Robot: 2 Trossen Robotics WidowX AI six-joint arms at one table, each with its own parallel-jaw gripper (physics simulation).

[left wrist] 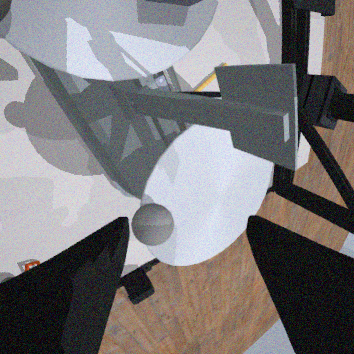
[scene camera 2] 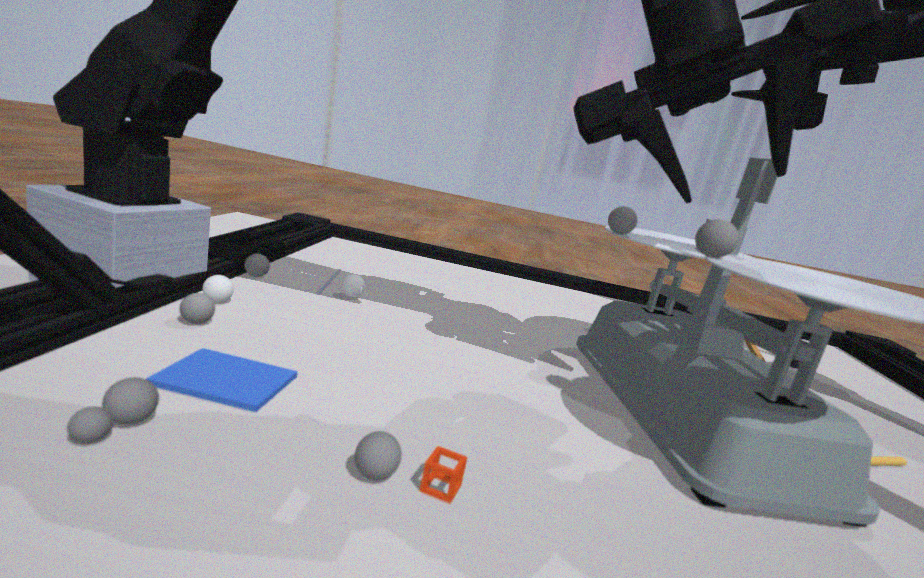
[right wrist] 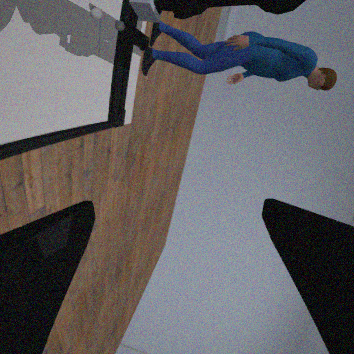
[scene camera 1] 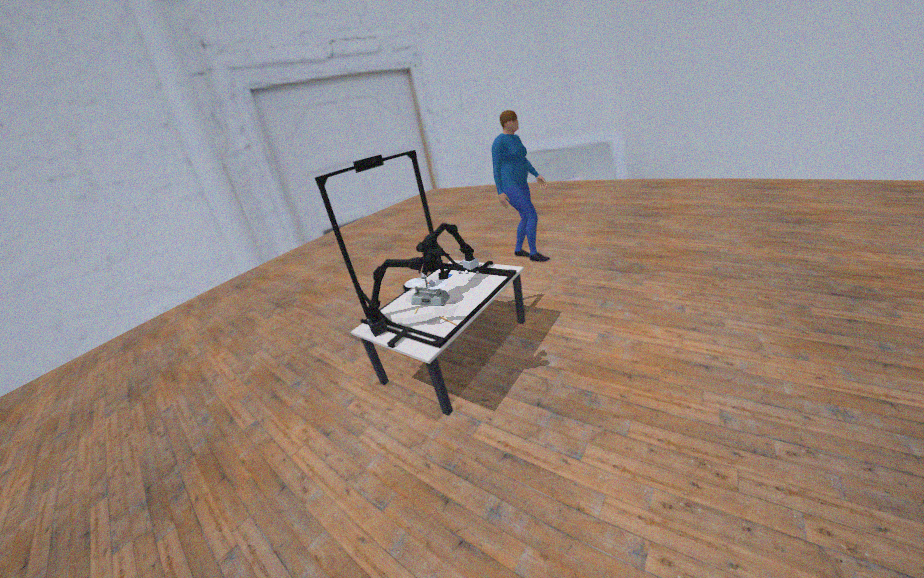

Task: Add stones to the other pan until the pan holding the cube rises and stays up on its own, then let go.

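Seen in the pictures: left gripper, fingertip midpoint: (left wrist: pixel 188 224) (scene camera 2: pixel 733 189) (scene camera 1: pixel 422 273); right gripper, fingertip midpoint: (right wrist: pixel 179 208) (scene camera 1: pixel 450 261); left arm's base at its link origin: (scene camera 2: pixel 126 197) (scene camera 1: pixel 469 259); right arm's base at its link origin: (left wrist: pixel 334 104) (scene camera 1: pixel 375 320).
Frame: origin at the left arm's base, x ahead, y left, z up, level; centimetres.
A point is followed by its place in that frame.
A grey balance (scene camera 1: pixel 429 297) @[x 57.0, y 18.6, z -2.6 cm] (scene camera 2: pixel 783 446) @[x 58.4, y 1.3, z -3.8 cm] carries two white pans. The far pan (scene camera 2: pixel 650 237) @[x 46.7, y 21.2, z 5.6 cm] (left wrist: pixel 215 200) @[x 58.0, y 4.9, z 6.8 cm] has one grey stone (scene camera 2: pixel 622 220) (left wrist: pixel 153 224) at its rim. The near pan (scene camera 2: pixel 872 293) @[x 60.9, y 5.3, z 6.8 cm] (left wrist: pixel 115 45) @[x 50.0, y 16.1, z 5.6 cm] has another stone (scene camera 2: pixel 716 237) @[x 51.0, y 4.2, z 8.4 cm] at its edge. My left gripper (scene camera 2: pixel 734 185) @[x 51.4, y 7.9, z 11.7 cm] (left wrist: pixel 188 224) @[x 51.4, y 7.9, z 11.7 cm] is open above the far pan, holding nothing; in its wrist view the stone shows beside one fingertip. My right gripper (right wrist: pixel 179 208) @[x 50.1, y 44.8, z 27.8 cm] is open and empty. No cube can be made out on either pan; a dark shape at the left wrist view's top is cut off. The beam's tilt is hard to judge.
An orange open-frame cube (scene camera 2: pixel 436 470) @[x 39.1, y -11.4, z -7.0 cm] stands on the table beside a grey stone (scene camera 2: pixel 378 455) @[x 35.9, y -12.8, z -6.6 cm]. Several more stones (scene camera 2: pixel 130 400) @[x 21.5, y -16.5, z -6.7 cm] (scene camera 2: pixel 197 308) @[x 12.2, y -3.1, z -6.9 cm] (scene camera 2: pixel 352 285) @[x 16.5, y 14.7, z -7.0 cm] lie around a blue pad (scene camera 2: pixel 224 378) @[x 21.2, y -9.1, z -8.3 cm]. A yellow stick (scene camera 2: pixel 889 461) @[x 70.2, y 16.9, z -8.2 cm] (left wrist: pixel 212 76) @[x 68.8, y 16.3, z -8.1 cm] lies behind the balance.
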